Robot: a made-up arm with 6 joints. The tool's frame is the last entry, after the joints. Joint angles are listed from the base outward. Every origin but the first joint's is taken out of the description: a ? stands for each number. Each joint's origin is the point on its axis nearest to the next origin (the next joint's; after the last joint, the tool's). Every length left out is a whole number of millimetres.
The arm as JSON. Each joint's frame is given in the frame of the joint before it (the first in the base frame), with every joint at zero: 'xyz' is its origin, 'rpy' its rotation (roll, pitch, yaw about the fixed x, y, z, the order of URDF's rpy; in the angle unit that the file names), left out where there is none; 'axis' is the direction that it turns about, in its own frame. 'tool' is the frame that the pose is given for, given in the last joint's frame.
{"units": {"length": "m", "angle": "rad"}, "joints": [
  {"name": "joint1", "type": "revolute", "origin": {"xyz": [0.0, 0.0, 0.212]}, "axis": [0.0, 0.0, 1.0]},
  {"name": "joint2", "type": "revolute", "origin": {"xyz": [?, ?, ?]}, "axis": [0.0, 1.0, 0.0]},
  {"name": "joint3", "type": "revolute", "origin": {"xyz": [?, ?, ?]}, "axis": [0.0, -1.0, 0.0]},
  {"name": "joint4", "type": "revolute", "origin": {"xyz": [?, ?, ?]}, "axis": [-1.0, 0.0, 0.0]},
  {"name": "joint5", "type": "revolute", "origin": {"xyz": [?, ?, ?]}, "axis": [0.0, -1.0, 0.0]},
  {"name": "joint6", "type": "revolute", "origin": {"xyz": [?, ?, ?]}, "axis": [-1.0, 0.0, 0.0]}
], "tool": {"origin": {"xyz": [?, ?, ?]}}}
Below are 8 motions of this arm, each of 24 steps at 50 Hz.
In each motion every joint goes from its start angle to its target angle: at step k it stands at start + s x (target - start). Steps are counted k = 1, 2, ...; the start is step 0. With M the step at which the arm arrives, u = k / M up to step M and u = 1 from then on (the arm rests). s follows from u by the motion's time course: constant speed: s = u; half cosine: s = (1 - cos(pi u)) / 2; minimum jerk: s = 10 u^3 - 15 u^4 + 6 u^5.
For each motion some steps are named. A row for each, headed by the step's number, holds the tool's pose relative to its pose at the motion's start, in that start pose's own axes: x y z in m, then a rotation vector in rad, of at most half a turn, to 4 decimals.
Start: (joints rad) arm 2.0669 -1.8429 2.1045 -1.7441 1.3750 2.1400
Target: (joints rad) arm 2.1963 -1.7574 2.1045 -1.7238 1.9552 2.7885
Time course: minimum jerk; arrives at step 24
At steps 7, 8, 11, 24:
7: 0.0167 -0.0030 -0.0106 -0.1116 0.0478 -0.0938
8: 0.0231 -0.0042 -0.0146 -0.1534 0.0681 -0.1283
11: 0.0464 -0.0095 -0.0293 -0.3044 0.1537 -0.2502
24: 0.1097 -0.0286 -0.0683 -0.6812 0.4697 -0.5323

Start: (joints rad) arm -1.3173 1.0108 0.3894 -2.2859 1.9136 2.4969
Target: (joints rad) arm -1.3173 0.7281 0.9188 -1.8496 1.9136 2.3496
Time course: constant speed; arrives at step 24
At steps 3, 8, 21, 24:
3: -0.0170 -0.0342 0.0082 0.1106 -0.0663 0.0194
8: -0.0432 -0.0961 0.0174 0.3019 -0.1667 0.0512
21: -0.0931 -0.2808 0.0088 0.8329 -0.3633 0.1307
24: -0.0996 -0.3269 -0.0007 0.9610 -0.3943 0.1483

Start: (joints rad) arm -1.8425 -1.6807 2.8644 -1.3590 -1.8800 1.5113
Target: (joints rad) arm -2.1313 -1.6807 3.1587 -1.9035 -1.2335 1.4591
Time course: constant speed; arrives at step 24
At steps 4, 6, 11, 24:
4: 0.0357 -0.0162 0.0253 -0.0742 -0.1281 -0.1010
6: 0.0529 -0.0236 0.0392 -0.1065 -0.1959 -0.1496
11: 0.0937 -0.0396 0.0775 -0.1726 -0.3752 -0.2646
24: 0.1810 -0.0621 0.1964 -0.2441 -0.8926 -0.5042

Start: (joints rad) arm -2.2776 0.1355 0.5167 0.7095 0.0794 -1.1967
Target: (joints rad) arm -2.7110 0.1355 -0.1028 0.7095 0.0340 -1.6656
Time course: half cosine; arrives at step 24
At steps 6, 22, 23, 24:
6: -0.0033 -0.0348 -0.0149 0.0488 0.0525 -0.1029
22: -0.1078 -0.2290 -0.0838 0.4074 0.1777 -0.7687
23: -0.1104 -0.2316 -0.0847 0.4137 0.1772 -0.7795
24: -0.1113 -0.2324 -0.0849 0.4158 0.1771 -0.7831

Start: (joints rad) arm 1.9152 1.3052 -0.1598 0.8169 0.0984 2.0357
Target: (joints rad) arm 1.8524 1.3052 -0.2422 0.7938 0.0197 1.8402
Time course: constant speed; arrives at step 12
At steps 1, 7, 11, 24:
1: 0.0002 0.0041 0.0020 0.0238 -0.0087 0.0087
7: 0.0006 0.0283 0.0147 0.1663 -0.0588 0.0631
11: 0.0005 0.0440 0.0237 0.2607 -0.0904 0.1014
24: 0.0005 0.0478 0.0260 0.2842 -0.0981 0.1113

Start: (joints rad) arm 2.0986 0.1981 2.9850 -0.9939 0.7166 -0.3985
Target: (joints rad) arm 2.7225 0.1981 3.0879 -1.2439 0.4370 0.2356
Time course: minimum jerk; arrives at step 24
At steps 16, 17, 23, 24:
16: 0.0113 -0.0085 0.0775 -0.2944 -0.2810 -0.2771
17: 0.0112 -0.0089 0.0834 -0.3125 -0.2974 -0.2969
23: 0.0102 -0.0097 0.0990 -0.3585 -0.3385 -0.3481
24: 0.0102 -0.0097 0.0991 -0.3587 -0.3387 -0.3483

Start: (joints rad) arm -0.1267 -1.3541 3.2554 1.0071 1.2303 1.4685
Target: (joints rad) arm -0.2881 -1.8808 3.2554 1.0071 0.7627 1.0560
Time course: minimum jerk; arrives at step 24
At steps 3, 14, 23, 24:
3: 0.0031 0.0021 -0.0016 0.0009 0.0051 0.0023
14: 0.1206 0.0658 -0.0886 0.0587 0.2550 0.0673
23: 0.1758 0.0821 -0.1514 0.1092 0.4246 0.0735
24: 0.1759 0.0822 -0.1516 0.1093 0.4249 0.0734

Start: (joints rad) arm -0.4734 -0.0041 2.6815 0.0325 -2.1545 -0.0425
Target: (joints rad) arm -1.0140 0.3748 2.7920 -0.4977 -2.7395 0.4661
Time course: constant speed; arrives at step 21
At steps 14, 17, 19, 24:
14: 0.1634 0.0671 -0.0129 -0.6458 0.6199 -0.0045
17: 0.1975 0.0669 -0.0215 -0.7583 0.7682 0.0109
19: 0.2193 0.0638 -0.0281 -0.8269 0.8695 0.0258
24: 0.2402 0.0585 -0.0352 -0.8898 0.9726 0.0447

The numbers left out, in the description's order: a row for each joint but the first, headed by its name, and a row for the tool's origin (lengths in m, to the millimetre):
joint2: 0.0 0.0 0.0
joint3: 0.0 0.0 0.492
joint4: 0.352 0.0 0.0
joint5: 0.0 -0.132 0.0
joint6: 0.0 0.0 0.0
tool: 0.0 0.0 0.0

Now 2 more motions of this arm.
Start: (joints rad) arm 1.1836 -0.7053 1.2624 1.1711 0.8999 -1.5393
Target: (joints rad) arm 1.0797 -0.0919 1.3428 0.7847 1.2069 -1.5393
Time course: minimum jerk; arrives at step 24
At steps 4, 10, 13, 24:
4: -0.0017 -0.0078 -0.0165 0.0205 0.0028 0.0048
10: -0.0310 -0.0663 -0.1630 0.1959 0.0165 0.0331
13: -0.0698 -0.0982 -0.2716 0.3198 0.0143 0.0382
24: -0.1767 -0.1291 -0.4604 0.5247 -0.0148 0.0124

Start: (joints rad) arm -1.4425 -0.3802 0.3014 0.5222 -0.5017 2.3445
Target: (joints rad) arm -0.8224 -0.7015 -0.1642 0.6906 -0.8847 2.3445
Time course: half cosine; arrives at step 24
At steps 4, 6, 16, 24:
4: -0.0049 0.0001 0.0046 -0.0033 -0.0380 -0.0124
6: -0.0107 0.0008 0.0101 -0.0089 -0.0825 -0.0274
16: -0.0482 0.0263 0.0566 -0.1051 -0.3912 -0.1527
24: -0.0581 0.0448 0.0796 -0.1702 -0.4995 -0.2092

